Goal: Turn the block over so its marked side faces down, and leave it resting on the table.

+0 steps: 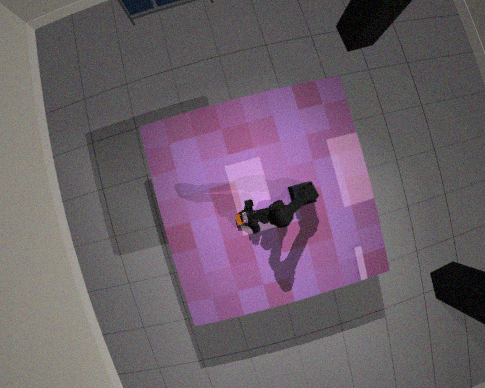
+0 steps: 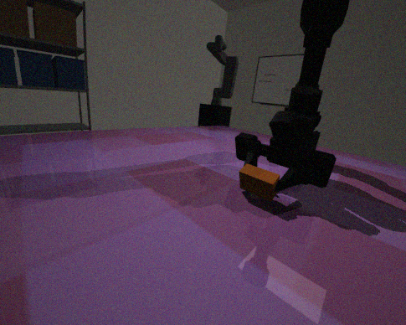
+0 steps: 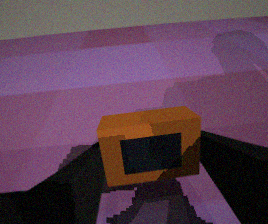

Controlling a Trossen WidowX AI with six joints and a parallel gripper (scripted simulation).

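The orange block lies 10 mm behind my gripper tip.
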